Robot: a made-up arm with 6 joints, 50 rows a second.
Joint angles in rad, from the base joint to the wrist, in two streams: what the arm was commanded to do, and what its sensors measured. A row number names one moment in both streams.
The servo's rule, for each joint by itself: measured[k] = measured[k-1] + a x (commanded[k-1-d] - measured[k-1]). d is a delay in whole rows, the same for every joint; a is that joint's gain. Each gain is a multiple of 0.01, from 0.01 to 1. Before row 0 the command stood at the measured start. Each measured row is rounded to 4 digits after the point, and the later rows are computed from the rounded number. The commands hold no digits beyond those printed.
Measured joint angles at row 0:
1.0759 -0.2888 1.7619 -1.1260 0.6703 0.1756
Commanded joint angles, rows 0 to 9:
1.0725 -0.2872 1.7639 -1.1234 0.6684 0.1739
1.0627 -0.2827 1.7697 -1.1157 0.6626 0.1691
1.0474 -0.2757 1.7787 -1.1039 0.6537 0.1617
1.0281 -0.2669 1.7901 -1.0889 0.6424 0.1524
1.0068 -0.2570 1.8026 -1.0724 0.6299 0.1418
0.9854 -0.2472 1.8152 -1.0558 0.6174 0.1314
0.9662 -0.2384 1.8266 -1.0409 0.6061 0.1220
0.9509 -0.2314 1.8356 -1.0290 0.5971 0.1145
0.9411 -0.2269 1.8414 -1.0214 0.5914 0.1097
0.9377 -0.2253 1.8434 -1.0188 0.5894 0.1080
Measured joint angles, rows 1 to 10:
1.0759 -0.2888 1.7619 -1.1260 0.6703 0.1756
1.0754 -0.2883 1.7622 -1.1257 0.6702 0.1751
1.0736 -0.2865 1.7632 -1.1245 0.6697 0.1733
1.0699 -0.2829 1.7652 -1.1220 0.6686 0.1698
1.0640 -0.2776 1.7684 -1.1180 0.6668 0.1646
1.0560 -0.2708 1.7728 -1.1125 0.6642 0.1578
1.0461 -0.2630 1.7783 -1.1057 0.6609 0.1499
1.0349 -0.2549 1.7846 -1.0979 0.6571 0.1415
1.0231 -0.2471 1.7912 -1.0896 0.6529 0.1334
1.0116 -0.2404 1.7977 -1.0814 0.6486 0.1263
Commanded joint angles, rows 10 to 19:
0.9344 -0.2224 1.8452 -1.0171 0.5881 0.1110
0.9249 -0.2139 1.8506 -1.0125 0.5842 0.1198
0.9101 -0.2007 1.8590 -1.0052 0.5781 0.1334
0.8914 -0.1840 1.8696 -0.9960 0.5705 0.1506
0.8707 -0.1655 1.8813 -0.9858 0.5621 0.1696
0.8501 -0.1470 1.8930 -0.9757 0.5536 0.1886
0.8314 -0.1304 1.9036 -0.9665 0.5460 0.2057
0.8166 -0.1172 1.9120 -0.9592 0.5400 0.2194
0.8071 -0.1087 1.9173 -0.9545 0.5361 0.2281
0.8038 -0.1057 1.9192 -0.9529 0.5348 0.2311
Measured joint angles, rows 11 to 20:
1.0013 -0.2354 1.8036 -1.0739 0.6445 0.1208
0.9919 -0.2311 1.8090 -1.0671 0.6406 0.1179
0.9825 -0.2254 1.8144 -1.0605 0.6367 0.1185
0.9724 -0.2172 1.8202 -1.0539 0.6326 0.1230
0.9611 -0.2062 1.8266 -1.0470 0.6283 0.1313
0.9484 -0.1928 1.8337 -1.0397 0.6237 0.1428
0.9346 -0.1777 1.8414 -1.0320 0.6188 0.1565
0.9202 -0.1621 1.8495 -1.0241 0.6137 0.1713
0.9057 -0.1473 1.8576 -1.0163 0.6085 0.1857
0.8919 -0.1346 1.8654 -1.0089 0.6034 0.1984

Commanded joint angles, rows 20 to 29:
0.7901 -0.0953 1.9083 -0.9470 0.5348 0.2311
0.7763 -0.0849 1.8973 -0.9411 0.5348 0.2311
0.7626 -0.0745 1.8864 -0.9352 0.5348 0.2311
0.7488 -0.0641 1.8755 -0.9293 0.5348 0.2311
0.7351 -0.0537 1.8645 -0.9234 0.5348 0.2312
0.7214 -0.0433 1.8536 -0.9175 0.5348 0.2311
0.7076 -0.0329 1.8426 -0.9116 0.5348 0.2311
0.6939 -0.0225 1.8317 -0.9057 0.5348 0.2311
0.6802 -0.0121 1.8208 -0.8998 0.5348 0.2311
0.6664 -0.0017 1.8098 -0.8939 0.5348 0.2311
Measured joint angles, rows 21 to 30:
0.8796 -0.1251 1.8724 -1.0022 0.5986 0.2082
0.8671 -0.1153 1.8771 -0.9956 0.5941 0.2151
0.8544 -0.1053 1.8797 -0.9891 0.5899 0.2199
0.8415 -0.0951 1.8806 -0.9826 0.5860 0.2233
0.8285 -0.0849 1.8799 -0.9762 0.5824 0.2256
0.8154 -0.0746 1.8779 -0.9699 0.5791 0.2273
0.8022 -0.0643 1.8747 -0.9636 0.5760 0.2284
0.7890 -0.0539 1.8705 -0.9574 0.5731 0.2292
0.7757 -0.0435 1.8655 -0.9512 0.5704 0.2298
0.7623 -0.0331 1.8597 -0.9450 0.5679 0.2302

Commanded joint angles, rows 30 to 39:
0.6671 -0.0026 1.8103 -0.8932 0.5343 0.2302
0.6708 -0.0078 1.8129 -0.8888 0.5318 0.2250
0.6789 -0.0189 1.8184 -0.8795 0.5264 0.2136
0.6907 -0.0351 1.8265 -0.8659 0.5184 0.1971
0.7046 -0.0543 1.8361 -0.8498 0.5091 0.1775
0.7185 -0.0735 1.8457 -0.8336 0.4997 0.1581
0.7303 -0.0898 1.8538 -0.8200 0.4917 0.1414
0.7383 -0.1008 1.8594 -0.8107 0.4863 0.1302
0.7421 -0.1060 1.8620 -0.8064 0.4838 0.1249
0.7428 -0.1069 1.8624 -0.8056 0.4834 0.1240
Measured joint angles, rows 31 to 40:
0.7489 -0.0227 1.8532 -0.9389 0.5656 0.2305
0.7374 -0.0161 1.8476 -0.9334 0.5634 0.2304
0.7281 -0.0134 1.8431 -0.9280 0.5612 0.2288
0.7212 -0.0152 1.8399 -0.9222 0.5588 0.2242
0.7169 -0.0218 1.8382 -0.9154 0.5560 0.2161
0.7152 -0.0325 1.8379 -0.9075 0.5527 0.2045
0.7157 -0.0460 1.8389 -0.8986 0.5490 0.1906
0.7177 -0.0605 1.8408 -0.8892 0.5450 0.1758
0.7206 -0.0738 1.8432 -0.8798 0.5409 0.1621
0.7236 -0.0844 1.8456 -0.8710 0.5369 0.1509

